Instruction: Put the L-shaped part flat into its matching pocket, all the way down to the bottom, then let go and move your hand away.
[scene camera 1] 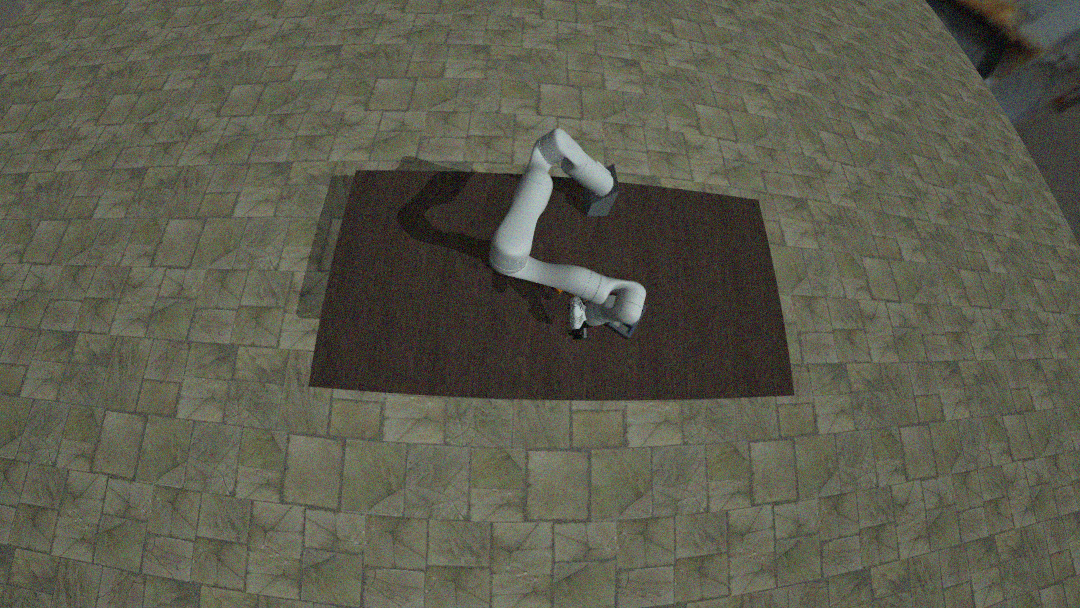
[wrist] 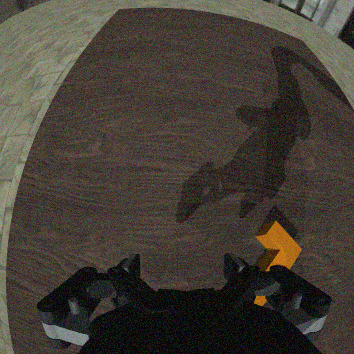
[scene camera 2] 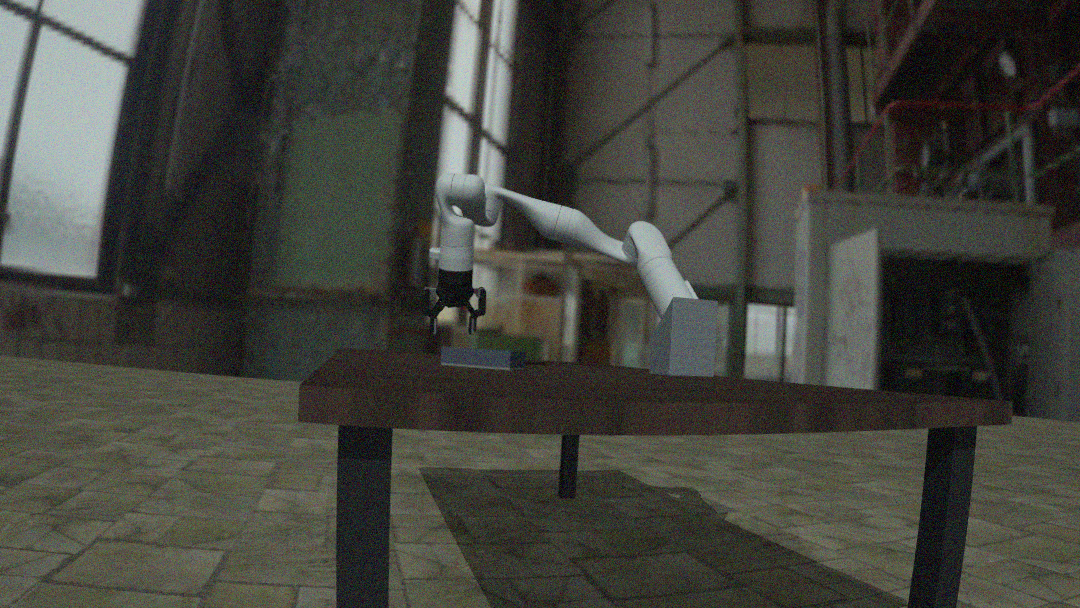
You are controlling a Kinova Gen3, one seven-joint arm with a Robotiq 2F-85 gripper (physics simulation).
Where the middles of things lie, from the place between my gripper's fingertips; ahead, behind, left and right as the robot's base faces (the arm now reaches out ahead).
Right now my hand is 120 mm past the orange L-shaped part (wrist: 282, 249) and 50 mm above it.
